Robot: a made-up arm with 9 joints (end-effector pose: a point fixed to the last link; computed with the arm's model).
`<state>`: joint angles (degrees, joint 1 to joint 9).
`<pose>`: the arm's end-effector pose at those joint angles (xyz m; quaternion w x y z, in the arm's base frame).
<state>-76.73 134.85 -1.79 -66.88 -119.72 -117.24 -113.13 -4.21 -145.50</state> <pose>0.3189 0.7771 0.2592 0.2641 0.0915 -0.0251 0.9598</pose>
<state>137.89 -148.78 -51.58 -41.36 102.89 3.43 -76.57 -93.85 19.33</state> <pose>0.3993 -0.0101 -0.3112 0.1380 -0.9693 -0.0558 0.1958</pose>
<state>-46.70 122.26 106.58 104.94 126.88 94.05 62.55 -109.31 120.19</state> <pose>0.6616 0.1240 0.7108 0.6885 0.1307 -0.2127 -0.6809</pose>
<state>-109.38 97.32 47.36 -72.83 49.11 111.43 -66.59 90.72 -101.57</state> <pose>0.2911 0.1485 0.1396 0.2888 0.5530 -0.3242 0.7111</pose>
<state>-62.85 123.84 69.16 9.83 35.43 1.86 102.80 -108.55 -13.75</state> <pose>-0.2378 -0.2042 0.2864 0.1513 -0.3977 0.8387 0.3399</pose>
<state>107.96 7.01 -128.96 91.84 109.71 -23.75 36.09 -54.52 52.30</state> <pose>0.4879 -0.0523 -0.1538 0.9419 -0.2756 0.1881 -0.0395</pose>
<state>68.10 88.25 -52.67 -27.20 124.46 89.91 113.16 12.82 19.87</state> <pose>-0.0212 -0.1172 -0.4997 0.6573 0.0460 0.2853 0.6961</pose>
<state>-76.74 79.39 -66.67 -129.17 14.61 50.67 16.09 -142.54 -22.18</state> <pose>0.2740 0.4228 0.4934 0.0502 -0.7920 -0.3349 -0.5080</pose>
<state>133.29 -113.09 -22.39 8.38 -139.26 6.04 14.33 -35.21 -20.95</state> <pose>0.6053 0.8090 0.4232 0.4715 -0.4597 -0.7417 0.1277</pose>
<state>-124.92 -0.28 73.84 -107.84 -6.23 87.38 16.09 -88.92 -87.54</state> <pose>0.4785 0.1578 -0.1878 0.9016 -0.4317 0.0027 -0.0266</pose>
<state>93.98 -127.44 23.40 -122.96 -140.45 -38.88 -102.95 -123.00 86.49</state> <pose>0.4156 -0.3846 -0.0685 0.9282 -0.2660 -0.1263 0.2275</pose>
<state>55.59 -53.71 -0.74 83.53 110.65 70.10 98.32 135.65 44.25</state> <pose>0.1740 -0.3603 -0.3188 0.3391 0.8062 0.4653 0.1362</pose>
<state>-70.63 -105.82 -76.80 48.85 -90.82 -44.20 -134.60 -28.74 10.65</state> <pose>-0.1489 -0.5532 0.4487 0.1585 0.6866 0.7091 -0.0270</pose>
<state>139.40 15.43 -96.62 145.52 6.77 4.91 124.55 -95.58 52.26</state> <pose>-0.5527 0.0316 -0.5350 0.0378 -0.1921 -0.7368 0.6472</pose>
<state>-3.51 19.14 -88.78 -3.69 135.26 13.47 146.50 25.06 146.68</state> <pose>0.1695 -0.3348 -0.0302 0.0924 0.6461 -0.6723 -0.3494</pose>
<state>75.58 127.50 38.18 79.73 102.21 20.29 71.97 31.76 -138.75</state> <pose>0.2768 -0.5049 0.0073 0.8272 0.1022 0.2234 0.5054</pose>
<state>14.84 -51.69 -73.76 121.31 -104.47 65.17 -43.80 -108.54 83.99</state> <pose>-0.6430 0.2059 -0.0032 0.4146 -0.7523 0.5114 0.0268</pose>
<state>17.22 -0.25 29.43 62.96 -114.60 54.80 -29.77 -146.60 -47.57</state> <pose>0.0341 0.2872 0.8072 0.8199 -0.2616 -0.4782 0.1751</pose>
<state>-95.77 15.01 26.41 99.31 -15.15 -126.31 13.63 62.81 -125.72</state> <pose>0.5498 0.1873 -0.3228 0.0798 -0.4949 0.4592 -0.7333</pose>
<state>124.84 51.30 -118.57 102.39 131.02 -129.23 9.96 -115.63 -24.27</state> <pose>0.2818 -0.2381 -0.1468 0.5041 -0.1868 -0.0825 0.8392</pose>
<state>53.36 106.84 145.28 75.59 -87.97 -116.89 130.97 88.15 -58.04</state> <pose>0.8030 -0.0664 -0.6809 0.7934 -0.4780 -0.1553 0.3434</pose>
